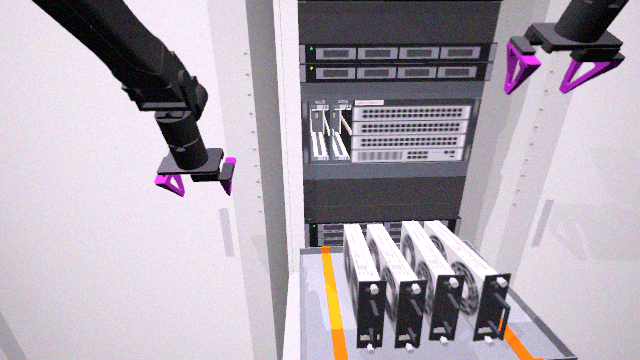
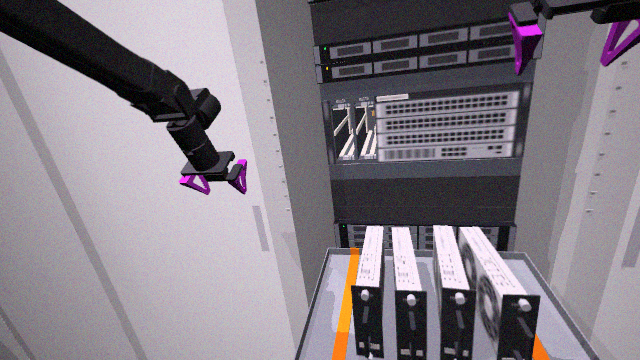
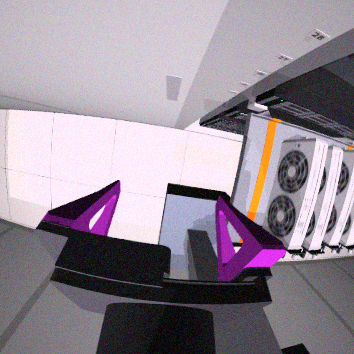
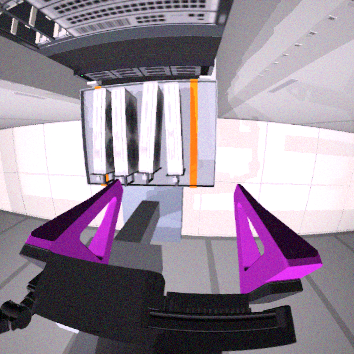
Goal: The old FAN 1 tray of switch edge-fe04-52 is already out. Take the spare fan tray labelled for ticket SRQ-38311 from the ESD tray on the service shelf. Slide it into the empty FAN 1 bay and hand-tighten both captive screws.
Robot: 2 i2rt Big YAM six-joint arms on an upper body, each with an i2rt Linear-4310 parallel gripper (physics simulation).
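Note:
Four white fan trays with black faceplates and pale screws stand upright side by side: first (image 1: 371,315) (image 2: 367,320), second (image 1: 410,315) (image 2: 411,325), third (image 1: 446,307) (image 2: 457,320), and a skewed fourth (image 1: 492,307) (image 2: 520,325). They stand on the ESD tray (image 1: 312,300) (image 2: 325,300) (image 4: 206,150). Their ticket labels are unreadable. The switch (image 1: 410,127) (image 2: 447,122) has two open bays at its left; which is FAN 1 is unreadable. My left gripper (image 1: 206,194) (image 2: 227,193) (image 3: 169,192) is open, left of the rack. My right gripper (image 1: 536,93) (image 2: 562,69) (image 4: 176,186) is open, high at the right.
Drive units (image 1: 395,62) (image 2: 420,54) sit above the switch. A dark blank panel (image 1: 382,197) (image 2: 425,200) lies below it. Another unit shows low behind the fan trays. Pale cabinet walls flank the rack. An orange strip (image 1: 332,300) (image 4: 193,135) runs along the ESD tray.

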